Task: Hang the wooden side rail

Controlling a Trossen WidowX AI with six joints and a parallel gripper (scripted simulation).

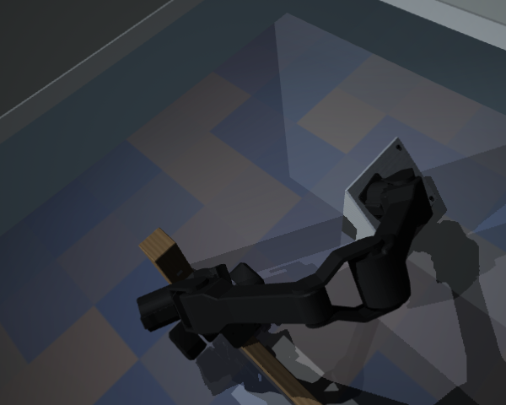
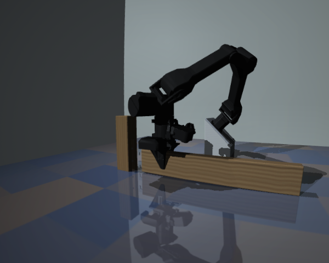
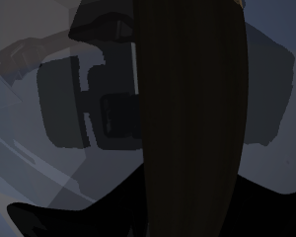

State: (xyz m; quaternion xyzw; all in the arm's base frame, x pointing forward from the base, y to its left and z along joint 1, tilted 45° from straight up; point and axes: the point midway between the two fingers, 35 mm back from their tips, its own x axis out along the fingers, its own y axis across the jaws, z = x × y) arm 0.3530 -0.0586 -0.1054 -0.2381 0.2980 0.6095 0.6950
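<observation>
The wooden headboard post is 14 cm to the right of my gripper tip, 6 cm above it and 2 cm behind it.
</observation>
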